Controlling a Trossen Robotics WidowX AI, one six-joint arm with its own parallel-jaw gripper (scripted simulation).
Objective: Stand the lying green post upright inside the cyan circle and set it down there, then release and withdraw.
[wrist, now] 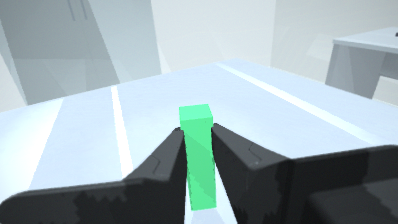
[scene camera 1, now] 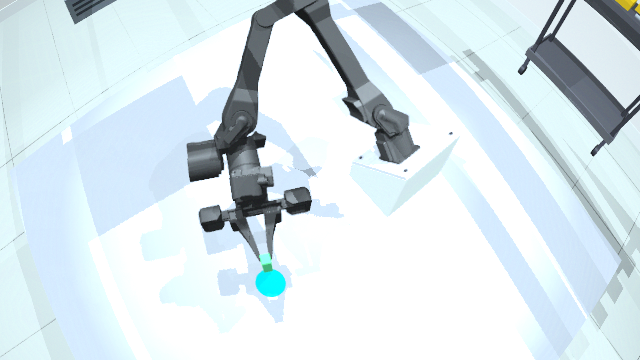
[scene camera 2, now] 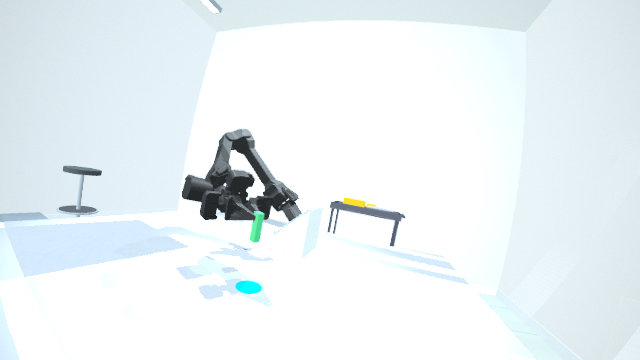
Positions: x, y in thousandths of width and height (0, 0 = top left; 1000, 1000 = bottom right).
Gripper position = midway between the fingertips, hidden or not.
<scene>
my gripper: wrist 494, 592; scene camera 1 415, 724; scene camera 2 404, 607
</scene>
